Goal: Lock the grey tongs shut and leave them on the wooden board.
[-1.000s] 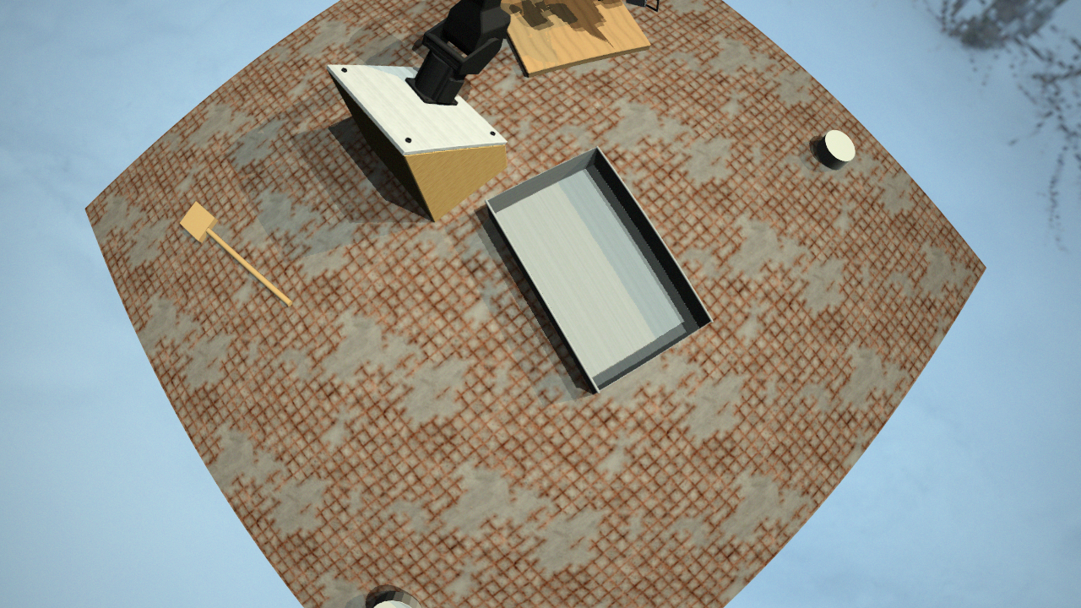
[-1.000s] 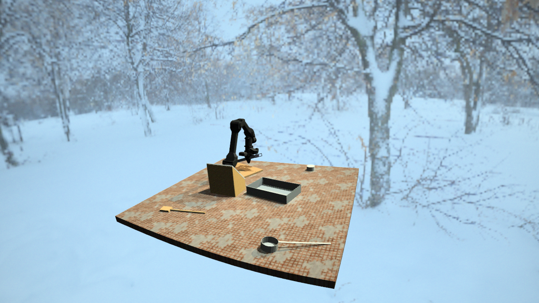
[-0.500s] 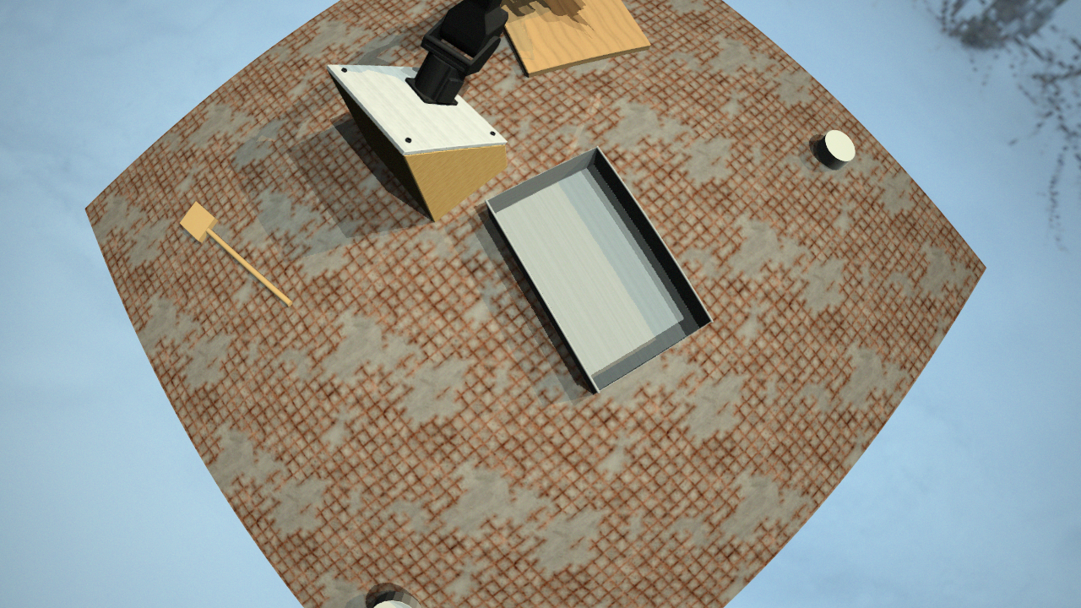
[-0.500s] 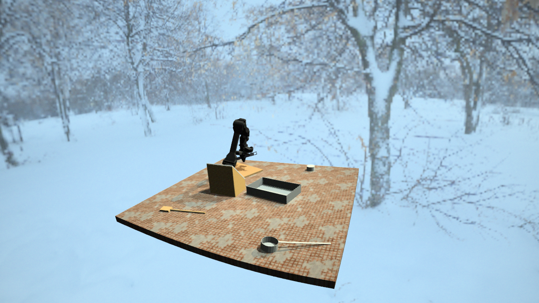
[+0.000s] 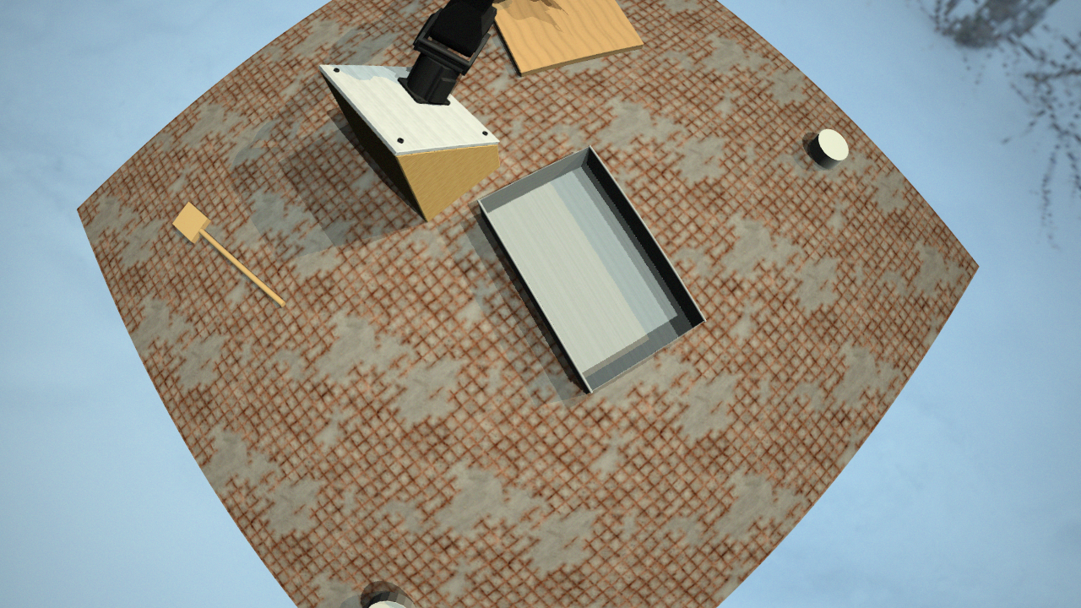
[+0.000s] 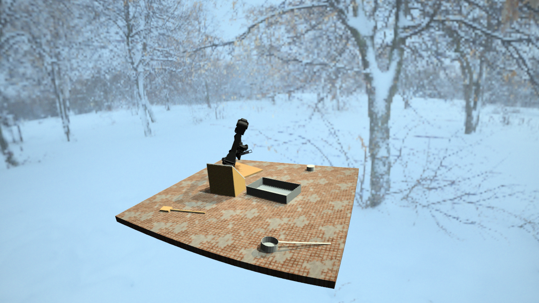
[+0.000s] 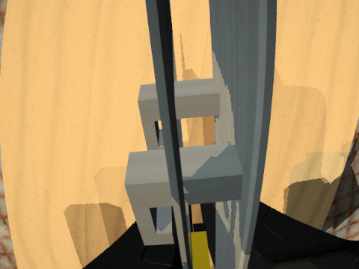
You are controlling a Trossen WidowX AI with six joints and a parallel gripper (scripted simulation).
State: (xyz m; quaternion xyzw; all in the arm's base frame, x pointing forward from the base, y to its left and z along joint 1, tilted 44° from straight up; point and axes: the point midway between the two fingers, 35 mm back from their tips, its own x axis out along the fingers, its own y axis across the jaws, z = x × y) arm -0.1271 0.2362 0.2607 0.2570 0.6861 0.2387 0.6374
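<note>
Right now the wooden board is 90 mm below my gripper tip and 20 mm behind it. Round my gripper tip: small white cylinder (550 mm ahead, 210 mm to the left, 80 mm below); yellow piece (50 mm above, 10 mm ahead); grey roasting tin (460 mm ahead, 300 mm to the right, 70 mm below).
</note>
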